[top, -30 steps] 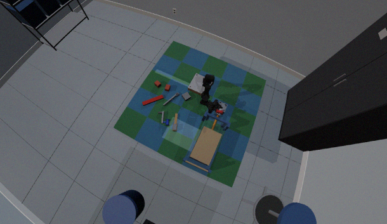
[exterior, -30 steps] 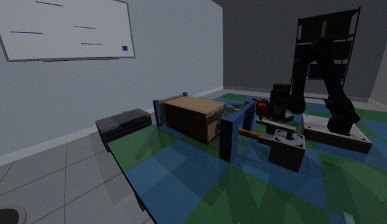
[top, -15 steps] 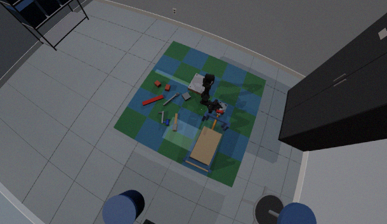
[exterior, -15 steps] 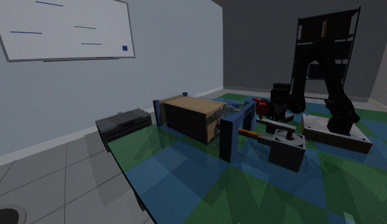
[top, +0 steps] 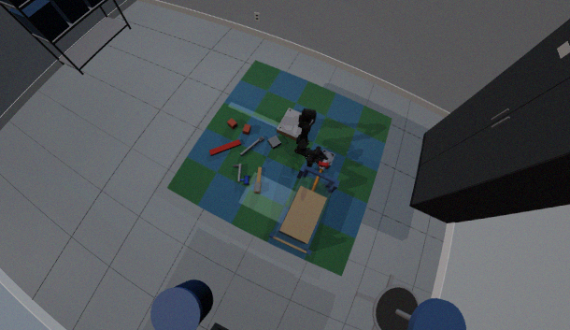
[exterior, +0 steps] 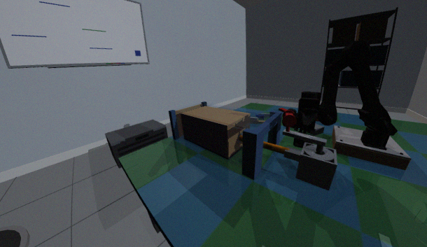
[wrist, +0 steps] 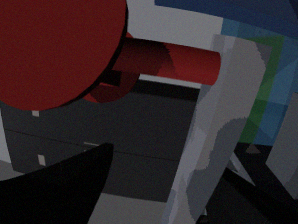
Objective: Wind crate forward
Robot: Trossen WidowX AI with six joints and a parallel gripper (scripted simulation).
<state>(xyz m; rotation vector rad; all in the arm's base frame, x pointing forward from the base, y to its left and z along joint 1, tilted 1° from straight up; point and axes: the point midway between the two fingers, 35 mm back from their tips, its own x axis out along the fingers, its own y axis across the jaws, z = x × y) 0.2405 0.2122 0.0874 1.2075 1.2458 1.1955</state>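
My gripper tip is now 50 mm short of the red knob, 20 mm to the left of it and 20 mm below it. From my gripper tip the other things lie so: grey crank arm: 10 mm to the right, 10 mm below, 10 mm ahead; then blue steel frame: 110 mm ahead, 40 mm below, 10 mm to the right; then grey winch: 110 mm below, 60 mm behind, 10 mm to the right.
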